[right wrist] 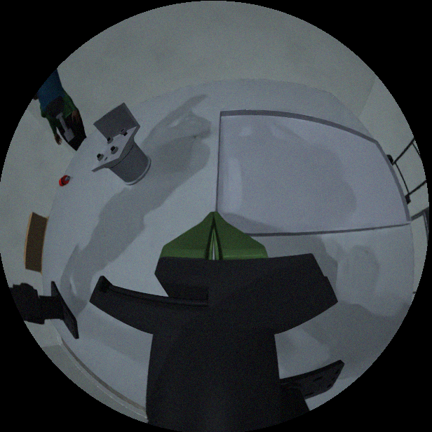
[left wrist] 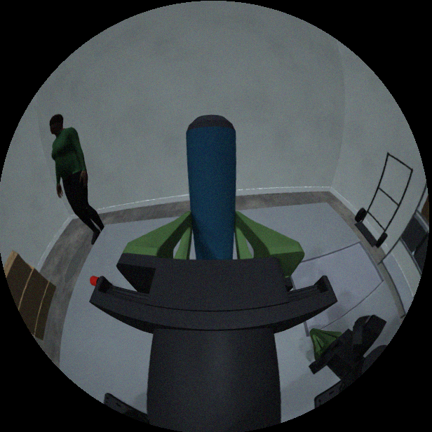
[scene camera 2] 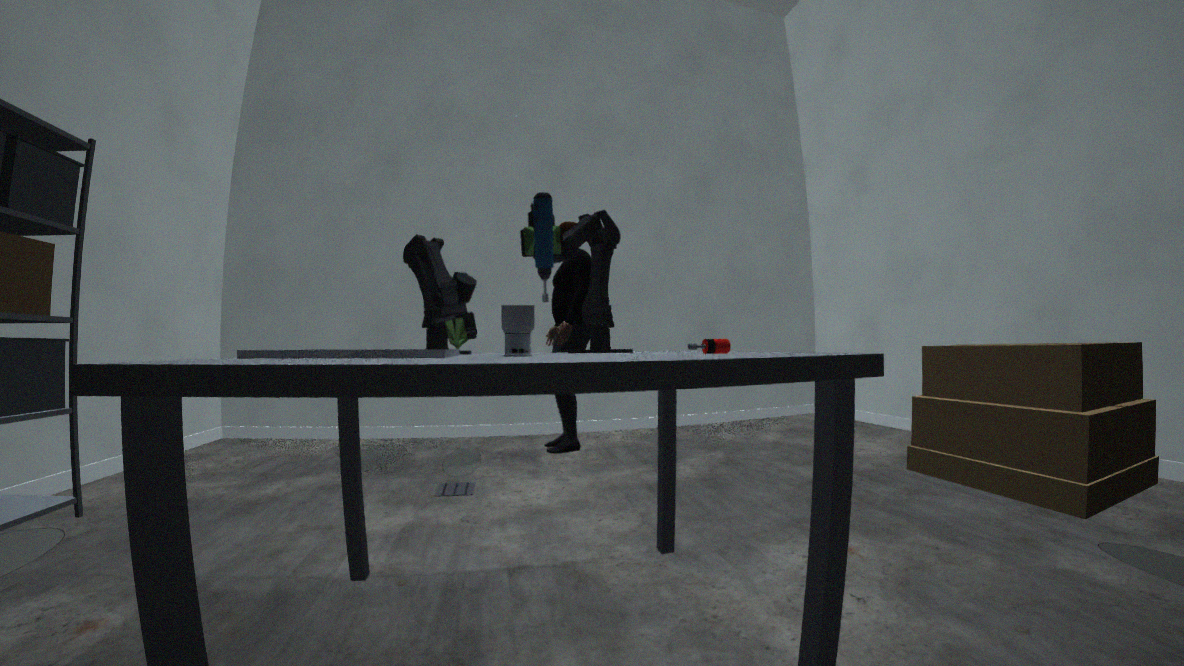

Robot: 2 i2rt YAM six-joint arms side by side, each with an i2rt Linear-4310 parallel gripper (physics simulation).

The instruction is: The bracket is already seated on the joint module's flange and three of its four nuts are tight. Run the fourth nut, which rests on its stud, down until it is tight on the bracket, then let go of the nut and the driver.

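Places are measured from the left arm's base along level axes (x right, y ahead, z up), in centimetres.
Pixels of known places: left gripper, fingertip midpoint: (scene camera 2: 543, 233); right gripper, fingertip midpoint: (scene camera 2: 457, 347); left arm's base, origin of the base link: (scene camera 2: 600, 352).
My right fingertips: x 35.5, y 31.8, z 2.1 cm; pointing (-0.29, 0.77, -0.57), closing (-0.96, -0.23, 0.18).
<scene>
Ahead of a thing's pixels: the offset from my right fingertips to its top centre.
My left gripper (scene camera 2: 542, 241) (left wrist: 212, 216) is shut on the blue driver {dx -22.1, dy +8.6, dz +33.5 cm} (scene camera 2: 543, 223) (left wrist: 211, 185) (right wrist: 49, 93), which hangs nearly upright above the table. The driver's socket {dx -22.2, dy +6.0, dz +14.7 cm} (scene camera 2: 544, 296) (right wrist: 65, 125) is in the air, apart from the bracket, to its right in scene camera 2. The grey bracket (scene camera 2: 517, 316) (right wrist: 116, 120) sits on the joint module {dx -16.1, dy +6.7, dz +5.3 cm} (scene camera 2: 517, 341) (right wrist: 131, 166). Several dark nuts (right wrist: 114, 149) show on the bracket's base; which one is loose I cannot tell. My right gripper (scene camera 2: 457, 344) (left wrist: 310, 330) (right wrist: 213, 217) is shut and empty, low over the table.
A red-handled tool {dx -59.4, dy +4.6, dz +1.3 cm} (scene camera 2: 716, 346) (left wrist: 94, 281) (right wrist: 64, 180) lies on the table (scene camera 2: 463, 379), right of the module in scene camera 2. A low-rimmed tray {dx +18.5, dy +13.2, dz -0.5 cm} (scene camera 2: 347, 353) (right wrist: 300, 117) lies on the left. Cardboard boxes (scene camera 2: 1001, 439) stand beyond the table. A person (scene camera 2: 571, 289) stands behind it.
</scene>
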